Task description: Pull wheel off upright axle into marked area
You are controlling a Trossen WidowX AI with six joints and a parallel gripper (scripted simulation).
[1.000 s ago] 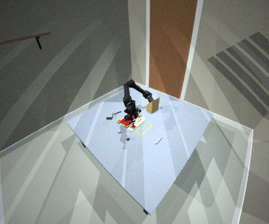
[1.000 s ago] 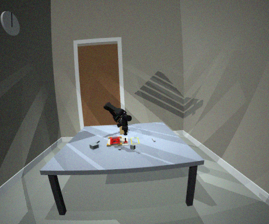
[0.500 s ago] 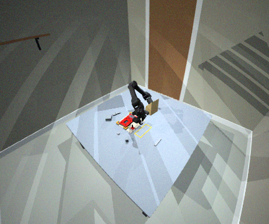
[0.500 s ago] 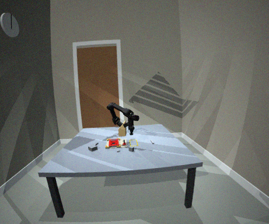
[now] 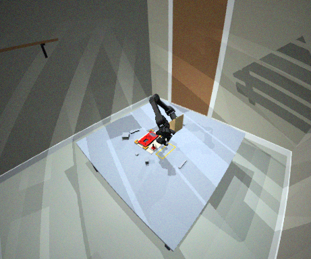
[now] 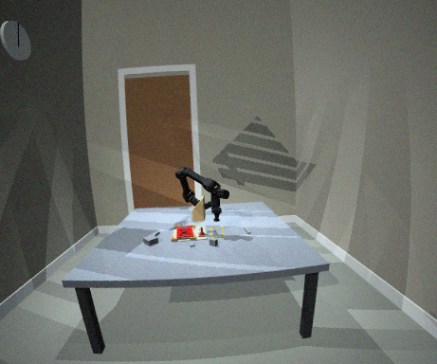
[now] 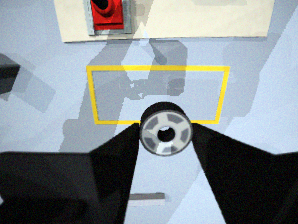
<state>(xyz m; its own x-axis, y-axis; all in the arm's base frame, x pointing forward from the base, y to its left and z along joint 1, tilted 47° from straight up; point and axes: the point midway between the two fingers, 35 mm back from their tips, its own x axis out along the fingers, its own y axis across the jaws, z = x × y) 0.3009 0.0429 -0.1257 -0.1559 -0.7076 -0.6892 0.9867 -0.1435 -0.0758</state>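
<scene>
Right now the wheel is right at my gripper tip. Also, from my gripper tip: grey block 11 cm ahead, 43 cm to the right, 7 cm below; then small grey cube 20 cm ahead, 17 cm to the right, 8 cm below; then grey bar 4 cm ahead, 20 cm to the left, 8 cm below.
</scene>
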